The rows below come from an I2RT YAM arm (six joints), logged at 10 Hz.
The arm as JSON. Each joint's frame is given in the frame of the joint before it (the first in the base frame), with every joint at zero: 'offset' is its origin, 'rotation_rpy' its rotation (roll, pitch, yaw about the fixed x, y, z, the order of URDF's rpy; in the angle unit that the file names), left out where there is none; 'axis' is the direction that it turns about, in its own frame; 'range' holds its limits. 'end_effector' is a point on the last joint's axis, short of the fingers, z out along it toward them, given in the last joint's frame.
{
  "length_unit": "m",
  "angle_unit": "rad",
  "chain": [
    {
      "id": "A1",
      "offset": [
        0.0,
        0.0,
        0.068
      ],
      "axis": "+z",
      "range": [
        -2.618,
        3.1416
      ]
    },
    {
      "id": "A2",
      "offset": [
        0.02,
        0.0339,
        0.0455
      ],
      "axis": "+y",
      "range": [
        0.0,
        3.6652
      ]
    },
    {
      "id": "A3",
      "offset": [
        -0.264,
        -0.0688,
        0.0
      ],
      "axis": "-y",
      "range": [
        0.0,
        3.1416
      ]
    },
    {
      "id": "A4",
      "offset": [
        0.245,
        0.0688,
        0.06
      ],
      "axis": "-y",
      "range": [
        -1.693,
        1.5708
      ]
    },
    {
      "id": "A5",
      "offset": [
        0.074,
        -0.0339,
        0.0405
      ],
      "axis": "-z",
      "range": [
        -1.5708,
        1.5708
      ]
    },
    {
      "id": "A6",
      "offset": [
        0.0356,
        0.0,
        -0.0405
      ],
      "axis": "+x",
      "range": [
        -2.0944,
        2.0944
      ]
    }
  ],
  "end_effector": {
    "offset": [
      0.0,
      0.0,
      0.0
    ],
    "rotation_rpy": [
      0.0,
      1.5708,
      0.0
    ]
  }
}
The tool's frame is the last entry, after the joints.
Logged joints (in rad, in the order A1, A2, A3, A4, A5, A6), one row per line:
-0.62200 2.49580 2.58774 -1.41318 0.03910 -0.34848
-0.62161 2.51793 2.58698 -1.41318 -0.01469 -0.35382
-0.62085 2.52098 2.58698 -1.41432 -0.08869 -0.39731
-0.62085 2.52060 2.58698 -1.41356 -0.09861 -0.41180
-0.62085 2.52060 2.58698 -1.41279 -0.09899 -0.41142
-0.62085 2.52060 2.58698 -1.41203 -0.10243 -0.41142
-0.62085 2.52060 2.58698 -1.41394 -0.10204 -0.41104
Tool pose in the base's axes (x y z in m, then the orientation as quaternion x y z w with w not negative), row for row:
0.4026 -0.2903 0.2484 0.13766 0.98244 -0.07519 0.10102
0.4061 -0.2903 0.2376 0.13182 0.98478 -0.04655 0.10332
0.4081 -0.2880 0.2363 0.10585 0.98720 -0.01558 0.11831
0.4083 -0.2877 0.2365 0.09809 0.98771 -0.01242 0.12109
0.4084 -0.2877 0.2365 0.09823 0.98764 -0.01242 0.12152
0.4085 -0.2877 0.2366 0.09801 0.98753 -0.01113 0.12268
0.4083 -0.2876 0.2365 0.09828 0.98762 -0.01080 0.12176
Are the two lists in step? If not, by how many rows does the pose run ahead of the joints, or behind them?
They are in step.
